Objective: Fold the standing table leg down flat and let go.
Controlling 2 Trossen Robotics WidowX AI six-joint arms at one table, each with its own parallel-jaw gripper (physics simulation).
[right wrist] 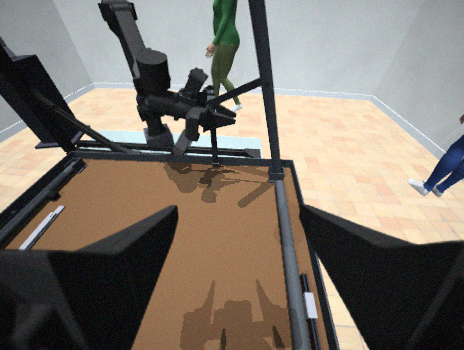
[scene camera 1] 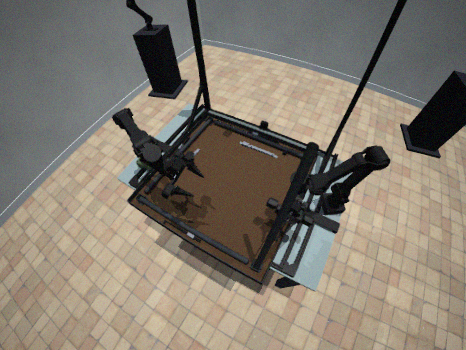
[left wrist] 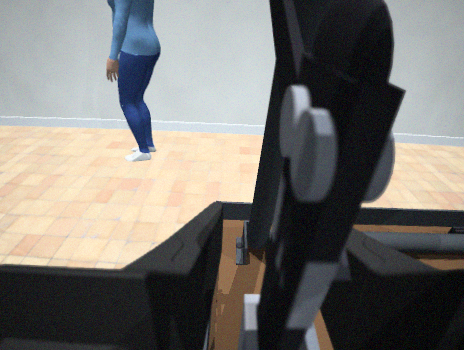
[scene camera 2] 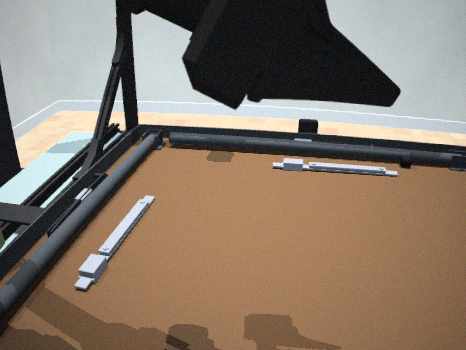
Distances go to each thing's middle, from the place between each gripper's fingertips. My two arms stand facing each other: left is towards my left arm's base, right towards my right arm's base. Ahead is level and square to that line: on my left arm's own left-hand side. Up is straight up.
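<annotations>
My right hand is 13 cm above the folding brace (left wrist: 336,135), and it's also 6 cm short of it and 33 cm to the right of it.
My left gripper, meanwhile, is 3 cm above the folding brace, and going by its middle, the brace is nearer to my left gripper than to my right hand.
</annotations>
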